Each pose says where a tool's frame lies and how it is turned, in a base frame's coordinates. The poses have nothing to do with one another.
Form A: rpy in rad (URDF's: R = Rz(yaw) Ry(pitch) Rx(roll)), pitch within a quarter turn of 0, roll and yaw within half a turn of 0; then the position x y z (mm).
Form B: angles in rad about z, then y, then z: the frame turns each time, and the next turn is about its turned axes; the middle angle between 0 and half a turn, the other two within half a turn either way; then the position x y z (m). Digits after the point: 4 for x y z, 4 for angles.
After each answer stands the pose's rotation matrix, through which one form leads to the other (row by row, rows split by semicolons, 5 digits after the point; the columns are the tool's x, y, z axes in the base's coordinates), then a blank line. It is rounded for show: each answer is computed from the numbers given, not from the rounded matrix.
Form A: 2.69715, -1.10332, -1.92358, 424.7, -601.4, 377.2
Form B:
-2.4136, 1.9898, 2.9279, 0.4247, -0.6014, 0.3772
-0.15570 -0.71463 -0.68195; -0.42288 0.67213 -0.60779; 0.89271 0.19375 -0.40686

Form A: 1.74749, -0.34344, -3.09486, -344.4, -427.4, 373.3
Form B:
1.6776, 1.7371, 1.9192, -0.3444, -0.4274, 0.3733
-0.94057 0.32291 -0.10511; -0.04399 0.19107 0.98059; 0.33673 0.92694 -0.16551

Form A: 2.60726, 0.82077, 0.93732, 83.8, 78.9, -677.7
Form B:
-1.5242, 2.1977, 0.4430, 0.0838, 0.0789, -0.6777
0.40351 0.91420 0.03772; 0.54940 -0.20912 -0.80897; -0.73167 0.34715 -0.58664

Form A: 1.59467, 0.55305, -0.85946, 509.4, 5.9, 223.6
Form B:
-2.4428, 1.5911, 1.0176, 0.5094, 0.0059, 0.2236
0.55552 0.32475 -0.76546; -0.64457 -0.41337 -0.64316; -0.52528 0.85068 -0.02031

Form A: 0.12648, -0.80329, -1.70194, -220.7, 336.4, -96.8
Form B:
1.6145, 0.8110, 3.0205, -0.2207, 0.3364, -0.0968
-0.09080 0.99536 -0.03171; -0.68838 -0.03972 0.72426; 0.71964 0.08759 0.68880

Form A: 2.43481, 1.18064, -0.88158, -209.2, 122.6, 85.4
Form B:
3.0056, 1.8642, 0.2610, -0.2092, 0.1226, 0.0854
0.24187 -0.20494 -0.94842; -0.29352 -0.94710 0.12980; -0.92485 0.24698 -0.28923

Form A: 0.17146, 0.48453, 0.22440, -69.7, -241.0, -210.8
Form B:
-0.1315, 0.5117, 0.3135, -0.0697, -0.2410, -0.2108
0.86271 -0.14178 0.48542; 0.19691 0.97832 -0.06421; -0.46579 0.15098 0.87192

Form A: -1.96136, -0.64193, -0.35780, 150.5, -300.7, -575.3
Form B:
0.9713, 1.8807, -2.2507, 0.1505, -0.3007, -0.5753
0.75022 0.38526 0.53735; -0.28050 -0.55050 0.78630; 0.59874 -0.74063 -0.30493

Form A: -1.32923, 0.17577, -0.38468, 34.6, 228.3, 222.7
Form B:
1.1431, 1.3330, -1.3899, 0.0346, 0.2283, 0.2227
0.91264 -0.06761 0.40314; -0.36948 0.28546 0.88431; -0.17487 -0.95600 0.23554

